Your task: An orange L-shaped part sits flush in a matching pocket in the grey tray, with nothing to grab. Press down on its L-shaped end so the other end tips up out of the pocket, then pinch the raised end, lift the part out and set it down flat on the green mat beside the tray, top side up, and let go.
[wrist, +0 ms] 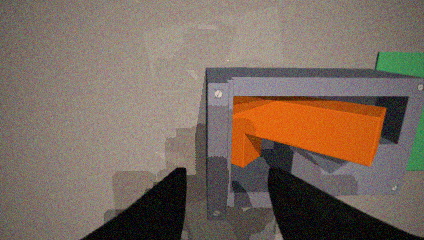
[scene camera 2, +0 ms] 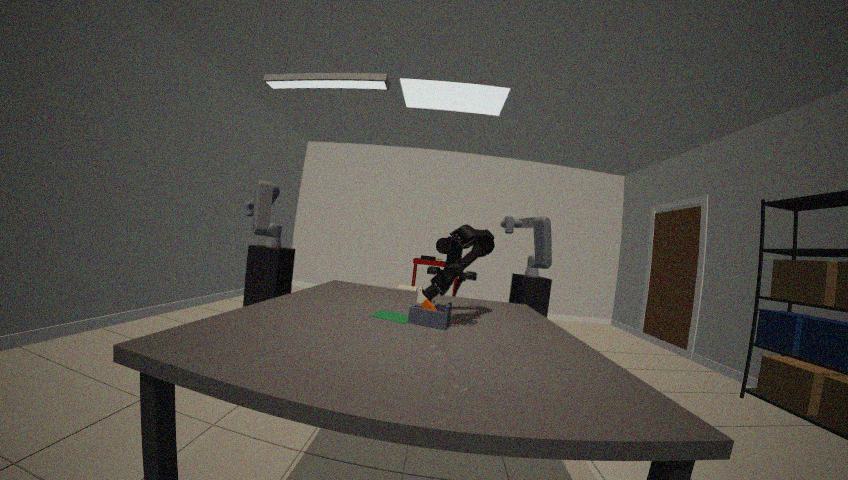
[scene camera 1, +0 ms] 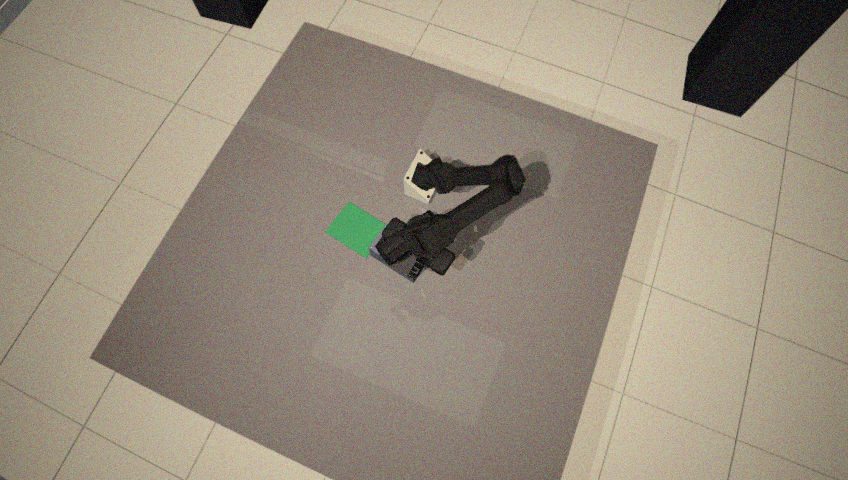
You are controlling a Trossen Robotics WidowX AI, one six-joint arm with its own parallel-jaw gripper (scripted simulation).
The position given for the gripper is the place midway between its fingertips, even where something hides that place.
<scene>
In view: the gripper (scene camera 1: 417, 257), an orange L-shaped part (wrist: 349, 131) and a green mat (scene camera 1: 353, 227).
The gripper also shows in the wrist view (wrist: 227, 176) and in scene camera 2 (scene camera 2: 449, 295).
</scene>
